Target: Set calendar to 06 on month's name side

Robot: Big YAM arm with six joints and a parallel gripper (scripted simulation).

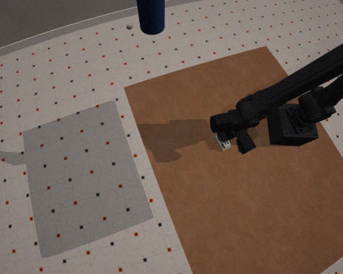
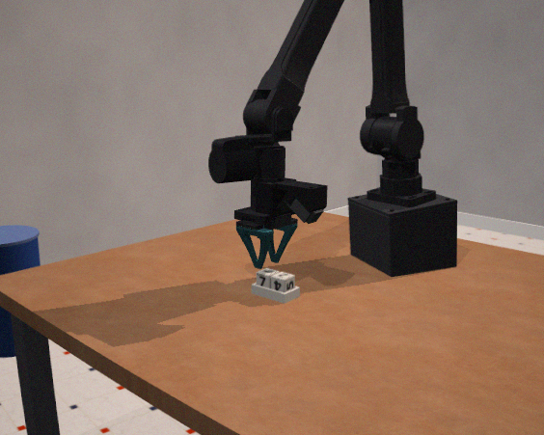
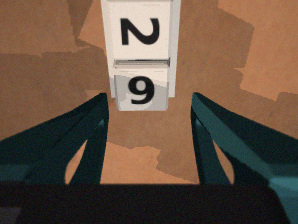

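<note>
My gripper is now 4 cm above the white digit cube. The rest, counted from my hand: white tray: 5 cm below, 1 cm to the left, 1 cm behind.
</note>
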